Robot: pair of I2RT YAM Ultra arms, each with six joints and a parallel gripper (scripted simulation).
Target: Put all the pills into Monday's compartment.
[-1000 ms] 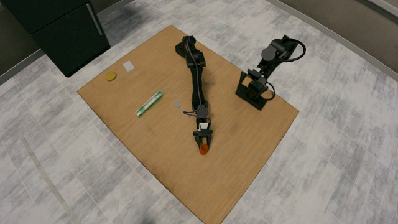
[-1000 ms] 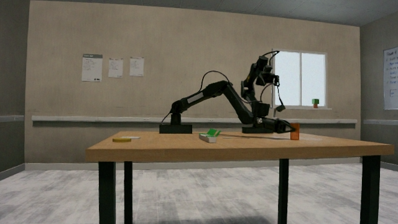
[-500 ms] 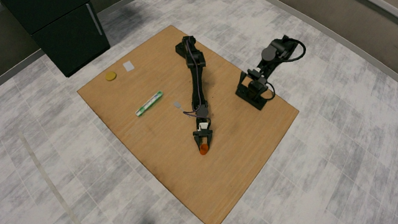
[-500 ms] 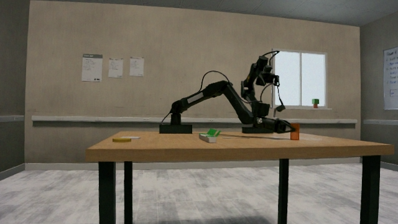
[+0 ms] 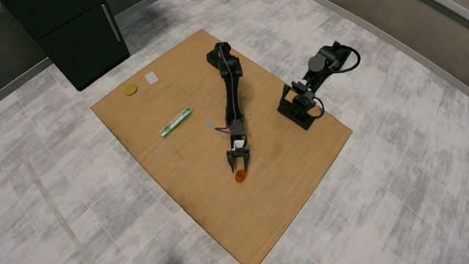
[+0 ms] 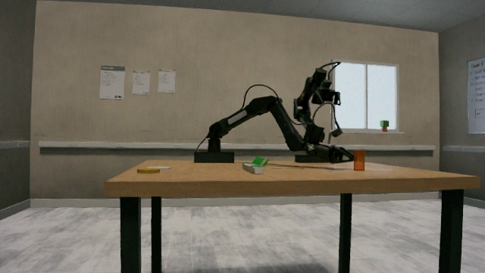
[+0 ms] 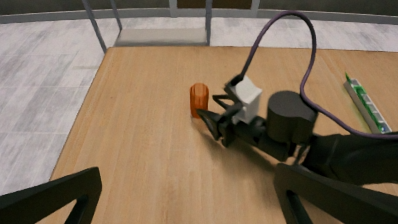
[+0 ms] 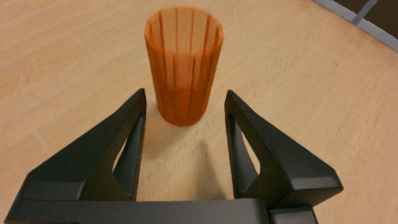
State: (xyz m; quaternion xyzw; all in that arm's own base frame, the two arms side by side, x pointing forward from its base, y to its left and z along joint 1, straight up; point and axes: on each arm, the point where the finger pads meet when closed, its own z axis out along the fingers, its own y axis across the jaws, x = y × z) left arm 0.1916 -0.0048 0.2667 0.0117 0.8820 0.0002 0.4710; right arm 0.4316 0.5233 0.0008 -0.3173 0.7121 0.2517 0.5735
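Now: the orange pill bottle 2 cm to the left of my right hand, 2 cm below it and 2 cm ahead of it. The rest, counted from my right hand: paper: 76 cm to the right, 10 cm behind, 4 cm below; yellow bottle cap: 78 cm to the right, 4 cm ahead, 3 cm below; grey spatula: 25 cm to the right, 10 cm behind, 4 cm below.
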